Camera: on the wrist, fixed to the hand. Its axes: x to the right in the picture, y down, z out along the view.
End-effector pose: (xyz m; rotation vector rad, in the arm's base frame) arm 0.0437 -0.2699 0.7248 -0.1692 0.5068 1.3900
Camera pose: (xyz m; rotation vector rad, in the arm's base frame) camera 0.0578 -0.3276 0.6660 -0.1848 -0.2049 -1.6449
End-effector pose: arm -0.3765 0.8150 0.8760 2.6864 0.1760 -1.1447
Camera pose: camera -0.3502 0.8658 0.9369 0.1872 -2.0864 0.5475
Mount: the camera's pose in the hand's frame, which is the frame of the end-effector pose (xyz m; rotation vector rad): -0.0246 -0.0350 -0.0718 0.3178 -0.3534 -3.0701
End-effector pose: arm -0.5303 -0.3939 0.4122 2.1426 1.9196 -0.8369
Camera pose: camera -0.5425 -0.3763 0.4930 1.7296 -1.8262 0.6002
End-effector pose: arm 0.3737 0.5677 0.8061 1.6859 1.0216 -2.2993
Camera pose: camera 0.4246 0.6286 0.8323 0.8763 -1.0231 0.3620
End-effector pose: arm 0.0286 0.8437 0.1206 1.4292 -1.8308 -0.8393
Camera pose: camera 0.1108 0.8544 0.1309 -1.7291 -1.1324 0.7972
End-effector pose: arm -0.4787 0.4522 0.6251 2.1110 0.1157 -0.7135
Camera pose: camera -0.4786 0.5333 0.6451 0.0487 -1.9641 1.3956
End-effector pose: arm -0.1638 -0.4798 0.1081 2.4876 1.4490 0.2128
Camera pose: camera -0.2231 -0.4743 0.1667 -1.3932 2.5872 -0.8329
